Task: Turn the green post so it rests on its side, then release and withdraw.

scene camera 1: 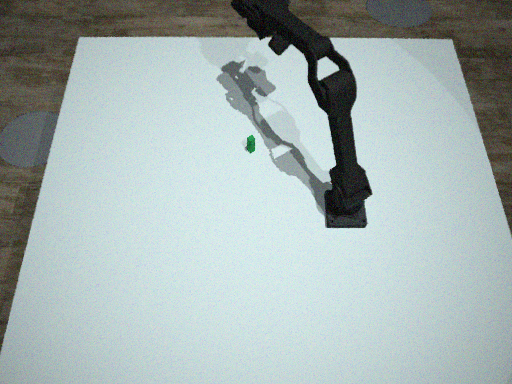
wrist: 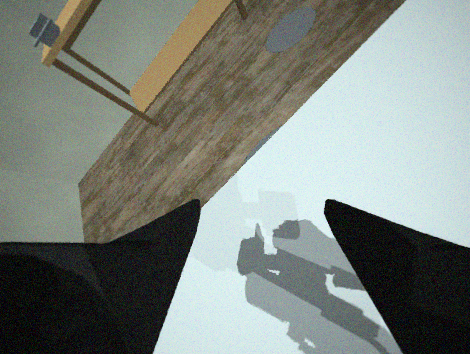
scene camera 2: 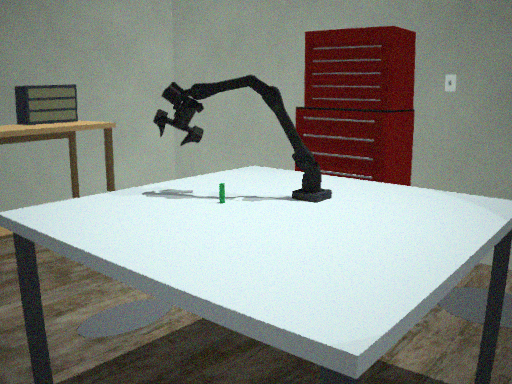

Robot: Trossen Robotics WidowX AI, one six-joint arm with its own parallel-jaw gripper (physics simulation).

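The green post (scene camera 1: pixel 251 144) (scene camera 2: pixel 222 193) stands upright on the white table (scene camera 1: pixel 200 280) (scene camera 2: pixel 280 250) (wrist: pixel 400 125), to the left of the arm's base. My gripper (scene camera 2: pixel 172 140) (wrist: pixel 261 205) is open, with its two black fingers wide apart and nothing between them. It hangs high above the table, up and to the left of the post in the second scene view, and does not touch it. In the first scene view the arm reaches the top edge and the fingertips cannot be made out. The post does not show in the wrist view.
The arm's base (scene camera 1: pixel 346 220) (scene camera 2: pixel 312 195) sits on the table. The arm's shadow (scene camera 1: pixel 287 162) (wrist: pixel 300 280) falls across the tabletop near the post. Beyond the table stand a red tool cabinet (scene camera 2: pixel 357 95) and a wooden bench (scene camera 2: pixel 95 125) holding a small drawer unit (scene camera 2: pixel 52 104).
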